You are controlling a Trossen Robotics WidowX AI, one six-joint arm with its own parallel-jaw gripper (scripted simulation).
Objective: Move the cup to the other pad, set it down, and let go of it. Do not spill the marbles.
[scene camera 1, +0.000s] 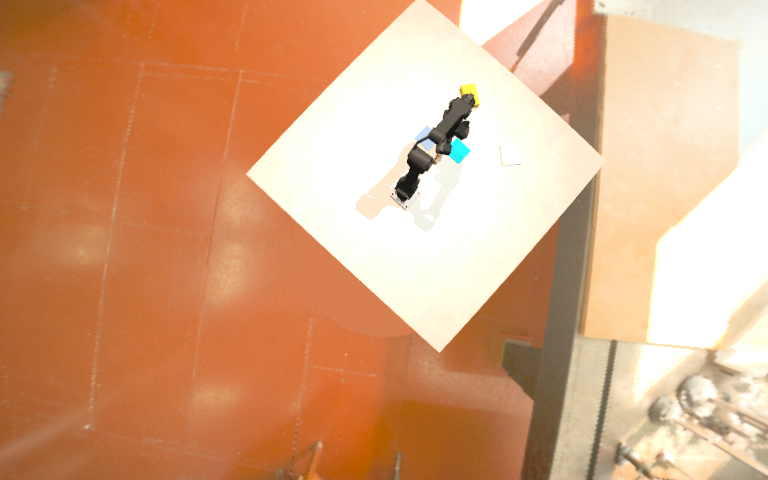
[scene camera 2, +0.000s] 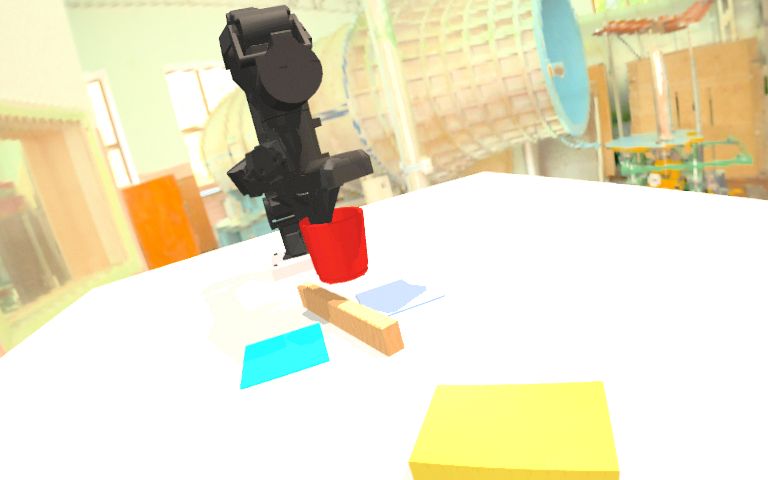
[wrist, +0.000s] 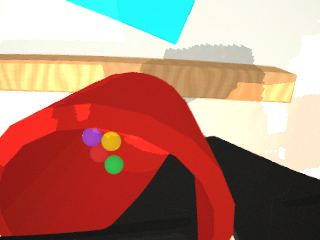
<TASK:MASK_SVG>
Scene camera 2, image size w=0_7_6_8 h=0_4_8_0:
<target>my gripper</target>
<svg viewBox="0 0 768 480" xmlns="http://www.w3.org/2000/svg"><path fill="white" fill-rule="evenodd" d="M262 122L264 131L257 134L262 144L255 146L253 150L245 153L245 158L234 165L226 174L237 186L241 194L249 194L250 198L259 197L263 193L274 190L275 197L272 197L270 200L288 207L299 222L308 217L311 225L331 223L340 186L344 185L345 182L374 173L370 156L362 149L330 156L329 152L321 153L315 128L322 126L320 118L312 119L310 110L291 113Z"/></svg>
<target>red cup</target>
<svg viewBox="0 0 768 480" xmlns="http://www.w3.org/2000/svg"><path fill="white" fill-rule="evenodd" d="M362 208L334 208L331 223L311 225L308 217L299 222L313 265L321 282L329 285L344 283L357 279L367 272L368 255Z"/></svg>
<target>yellow block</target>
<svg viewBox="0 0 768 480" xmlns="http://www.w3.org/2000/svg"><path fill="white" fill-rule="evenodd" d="M603 381L500 385L437 385L408 460L413 480L619 480L620 468L617 461L616 444L614 442L615 439L613 437L613 428L611 426L612 423Z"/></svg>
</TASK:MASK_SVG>
